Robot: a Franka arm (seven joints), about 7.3 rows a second.
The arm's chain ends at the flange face. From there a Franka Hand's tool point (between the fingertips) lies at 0.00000 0.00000 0.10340 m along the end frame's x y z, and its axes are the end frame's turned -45 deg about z.
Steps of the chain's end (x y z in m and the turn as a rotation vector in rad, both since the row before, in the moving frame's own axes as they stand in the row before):
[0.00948 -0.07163 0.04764 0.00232 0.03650 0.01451]
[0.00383 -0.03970 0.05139 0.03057 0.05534 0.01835]
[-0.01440 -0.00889 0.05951 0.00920 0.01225 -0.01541]
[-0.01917 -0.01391 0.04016 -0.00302 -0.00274 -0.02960]
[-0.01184 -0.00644 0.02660 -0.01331 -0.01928 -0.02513]
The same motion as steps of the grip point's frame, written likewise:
[0.06017 -0.04143 0.04757 -0.02417 0.02745 0.01451]
[0.03704 -0.02350 0.05118 -0.01752 0.06075 0.01835]
[-0.00233 -0.01626 0.05950 -0.00216 0.01517 -0.01541]
[-0.00414 -0.02336 0.04016 -0.00020 -0.00407 -0.02960]
[-0.00621 -0.01333 0.02657 0.00422 -0.02304 -0.02513]

